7 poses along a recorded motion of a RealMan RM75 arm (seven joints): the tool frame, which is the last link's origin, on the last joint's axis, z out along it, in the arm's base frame.
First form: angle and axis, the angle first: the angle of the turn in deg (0 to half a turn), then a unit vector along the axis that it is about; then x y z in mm.
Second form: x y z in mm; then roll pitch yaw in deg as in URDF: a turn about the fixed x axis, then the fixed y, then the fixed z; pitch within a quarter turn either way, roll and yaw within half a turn. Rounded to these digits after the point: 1 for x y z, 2 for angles.
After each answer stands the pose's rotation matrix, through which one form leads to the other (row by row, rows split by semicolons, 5 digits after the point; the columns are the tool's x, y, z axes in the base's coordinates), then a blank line. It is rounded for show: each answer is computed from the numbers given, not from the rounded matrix.
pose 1, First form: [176.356 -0.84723 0.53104 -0.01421 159.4 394.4 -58.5]
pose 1, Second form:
[159.4 394.4 -58.5 -176.05 0.56 -64.14]
0.43616 -0.89801 0.05781; -0.89982 -0.43454 0.03877; -0.00970 -0.06892 -0.99757

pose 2, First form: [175.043 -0.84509 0.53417 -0.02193 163.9 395.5 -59.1]
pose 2, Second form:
[163.9 395.5 -59.1 -174.47 0.52 -64.57]
0.42943 -0.89926 0.08315; -0.90305 -0.42665 0.04964; -0.00916 -0.09641 -0.99530

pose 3, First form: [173.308 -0.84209 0.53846 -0.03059 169.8 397.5 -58.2]
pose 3, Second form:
[169.8 397.5 -58.2 -172.47 0.65 -65.15]
0.42023 -0.90022 0.11409; -0.90735 -0.41528 0.06530; -0.01140 -0.13096 -0.99132

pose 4, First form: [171.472 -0.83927 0.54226 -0.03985 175.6 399.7 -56.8]
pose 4, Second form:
[175.6 399.7 -56.8 -170.36 0.80 -65.67]
0.41201 -0.89926 0.14693; -0.91108 -0.40411 0.08148; -0.01389 -0.16744 -0.98579

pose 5, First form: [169.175 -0.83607 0.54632 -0.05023 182.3 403.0 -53.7]
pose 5, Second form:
[182.3 403.0 -53.7 -167.79 1.11 -66.21]
0.40338 -0.89596 0.18585; -0.91483 -0.39059 0.10263; -0.01936 -0.21142 -0.97720

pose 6, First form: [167.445 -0.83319 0.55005 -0.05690 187.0 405.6 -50.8]
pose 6, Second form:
[187.0 405.6 -50.8 -165.93 1.48 -66.68]
0.39573 -0.89327 0.21325; -0.91800 -0.37821 0.11927; -0.02588 -0.24296 -0.96969

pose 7, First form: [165.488 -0.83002 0.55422 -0.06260 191.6 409.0 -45.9]
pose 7, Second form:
[191.6 409.0 -45.9 -163.95 2.10 -67.17]
0.38777 -0.88965 0.24114; -0.92103 -0.36358 0.13971; -0.03662 -0.27627 -0.96038

